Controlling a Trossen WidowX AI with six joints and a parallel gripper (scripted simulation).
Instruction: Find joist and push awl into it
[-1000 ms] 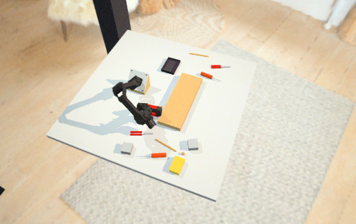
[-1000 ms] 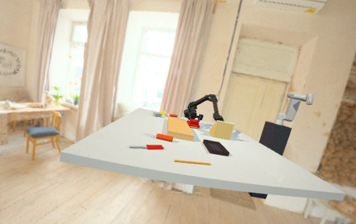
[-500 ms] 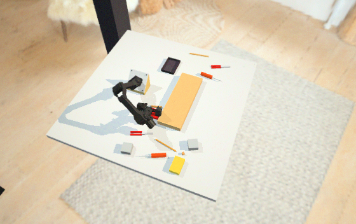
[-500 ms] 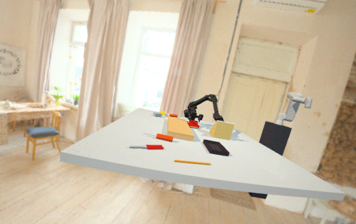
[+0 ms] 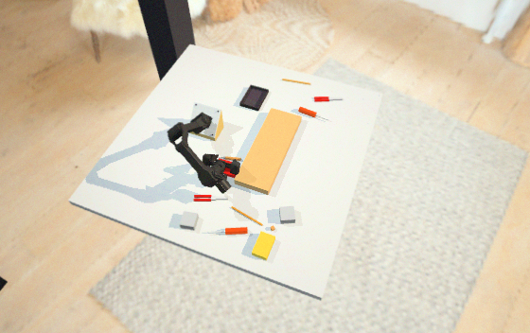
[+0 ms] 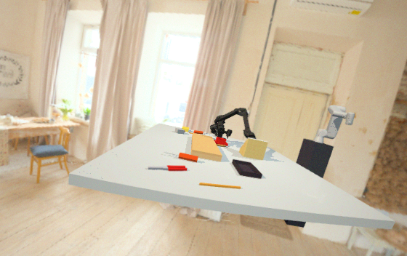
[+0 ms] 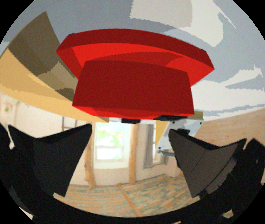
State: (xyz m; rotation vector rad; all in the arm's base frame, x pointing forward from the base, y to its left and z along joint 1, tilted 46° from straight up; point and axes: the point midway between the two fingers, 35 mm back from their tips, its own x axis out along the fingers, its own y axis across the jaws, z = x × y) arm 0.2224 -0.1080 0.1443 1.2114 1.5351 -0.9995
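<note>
Now: the stud finder 30 mm to the right of my gripper tip, 30 mm below it and 10 mm behind it. Round my gripper tip: dark tray: 490 mm to the left, 100 mm behind, 60 mm below; yellow block: 370 mm ahead, 320 mm to the right, 50 mm below.
</note>
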